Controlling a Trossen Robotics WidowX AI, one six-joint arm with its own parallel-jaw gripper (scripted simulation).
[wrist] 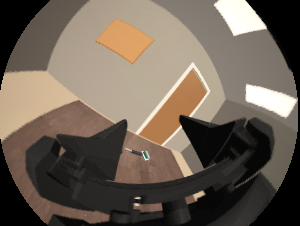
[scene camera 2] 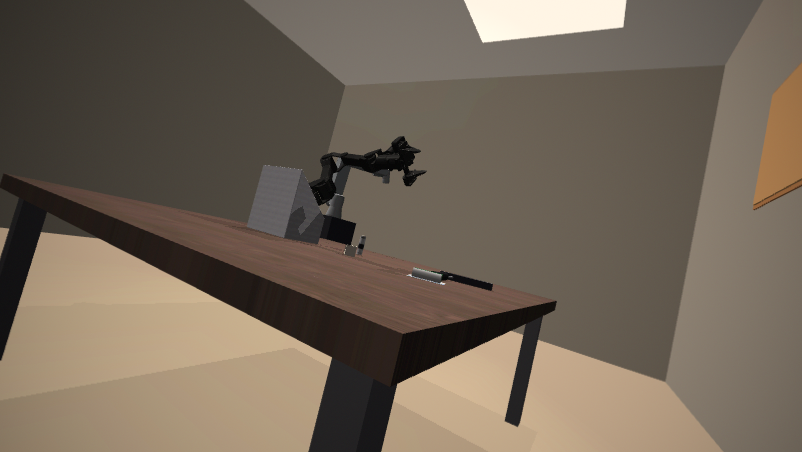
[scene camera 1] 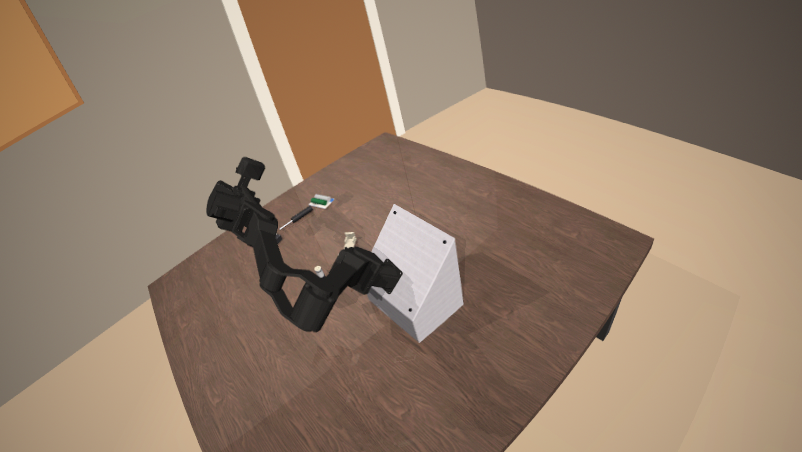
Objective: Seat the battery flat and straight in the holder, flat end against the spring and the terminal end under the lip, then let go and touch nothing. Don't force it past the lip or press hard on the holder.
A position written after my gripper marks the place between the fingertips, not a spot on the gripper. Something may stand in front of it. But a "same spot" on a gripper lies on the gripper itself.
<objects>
My gripper shows in the wrist view, in scene camera 2 and in scene camera 1 [231,182]. One and the same spot on my gripper: [scene camera 2: 404,148] is [wrist: 222,149].
</objects>
